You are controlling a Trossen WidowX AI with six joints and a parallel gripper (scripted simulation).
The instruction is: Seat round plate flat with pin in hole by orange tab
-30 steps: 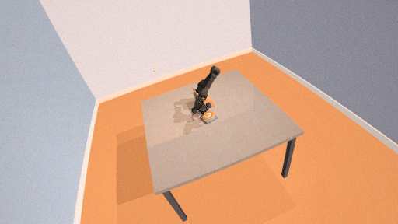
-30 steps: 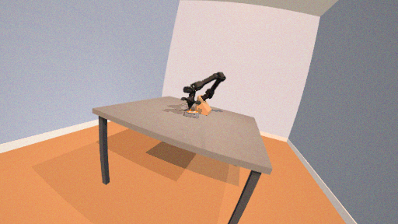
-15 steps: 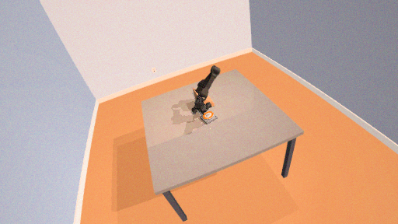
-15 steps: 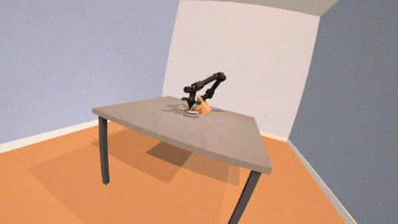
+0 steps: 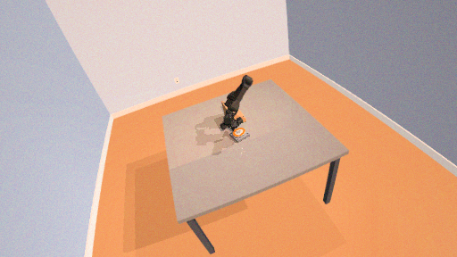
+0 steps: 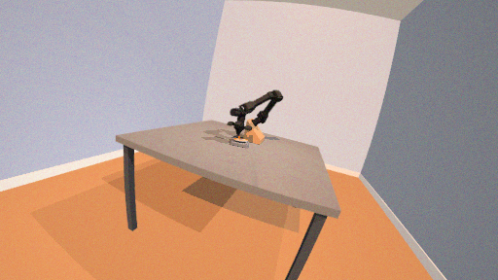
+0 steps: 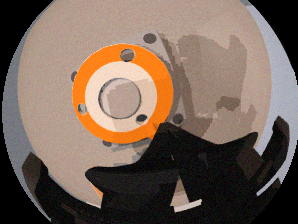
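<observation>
The grey base is 4 cm to the left of my gripper tip, 3 cm ahead of it and 2 cm below it.
</observation>
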